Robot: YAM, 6 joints.
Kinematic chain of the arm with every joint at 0, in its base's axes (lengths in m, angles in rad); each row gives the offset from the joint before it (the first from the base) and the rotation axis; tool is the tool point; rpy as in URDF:
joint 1: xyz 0 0 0.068 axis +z
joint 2: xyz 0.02 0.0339 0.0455 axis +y
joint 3: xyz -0.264 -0.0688 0 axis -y
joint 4: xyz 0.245 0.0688 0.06 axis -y
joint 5: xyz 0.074 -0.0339 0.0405 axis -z
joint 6: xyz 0.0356 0 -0.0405 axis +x
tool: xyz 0 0 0 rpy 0 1.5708 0
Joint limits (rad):
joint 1: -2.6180..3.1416
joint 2: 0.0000..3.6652
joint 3: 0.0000..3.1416
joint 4: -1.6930..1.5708
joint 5: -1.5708..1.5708
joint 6: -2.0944..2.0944
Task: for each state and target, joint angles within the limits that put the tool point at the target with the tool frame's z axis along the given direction. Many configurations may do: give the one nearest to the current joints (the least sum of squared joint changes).
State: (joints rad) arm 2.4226 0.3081 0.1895 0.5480 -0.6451 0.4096
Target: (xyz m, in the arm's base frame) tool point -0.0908 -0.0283 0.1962 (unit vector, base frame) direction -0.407 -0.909 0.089
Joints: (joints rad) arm 3.0884 0.0614 0.0025 0.3025 -1.1928 0.4096
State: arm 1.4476 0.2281 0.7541 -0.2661 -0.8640 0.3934
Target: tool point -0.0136 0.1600 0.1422 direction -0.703 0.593 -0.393
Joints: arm 1.4887 0.9180 0.1678 0.1152 -0.8467 0.3934
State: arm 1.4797 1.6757 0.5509 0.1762 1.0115 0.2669
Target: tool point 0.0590 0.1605 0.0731 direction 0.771 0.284 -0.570
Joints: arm 1.3640 1.4666 0.1341 0.4150 0.7702 0.2669
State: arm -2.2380 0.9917 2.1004 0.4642 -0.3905 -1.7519
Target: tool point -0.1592 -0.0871 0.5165 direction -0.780 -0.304 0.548
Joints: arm -2.6158 0.9712 1.2481 0.3082 0.1289 -1.7519
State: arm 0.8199 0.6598 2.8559 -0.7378 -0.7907 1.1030
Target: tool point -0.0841 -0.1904 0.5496 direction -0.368 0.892 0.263
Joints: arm 1.2615 0.8434 2.7980 -1.6121 -0.6713 1.1030
